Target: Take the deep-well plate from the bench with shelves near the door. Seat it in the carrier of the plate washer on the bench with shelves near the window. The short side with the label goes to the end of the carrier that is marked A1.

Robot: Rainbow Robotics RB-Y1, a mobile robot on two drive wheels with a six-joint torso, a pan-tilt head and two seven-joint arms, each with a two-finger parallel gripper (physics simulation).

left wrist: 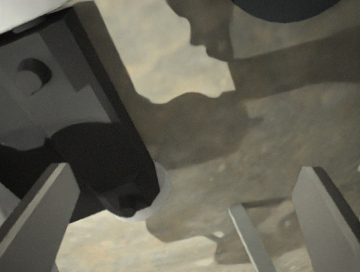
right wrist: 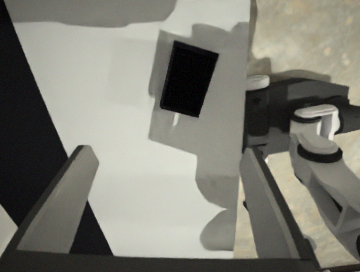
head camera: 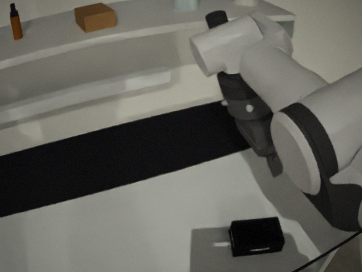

Labels:
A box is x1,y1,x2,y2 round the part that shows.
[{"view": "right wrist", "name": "my right gripper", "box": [0,145,320,271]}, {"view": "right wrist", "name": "black deep-well plate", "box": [160,40,218,117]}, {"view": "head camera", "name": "my right gripper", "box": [221,91,282,176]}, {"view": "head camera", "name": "black deep-well plate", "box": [229,217,284,256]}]

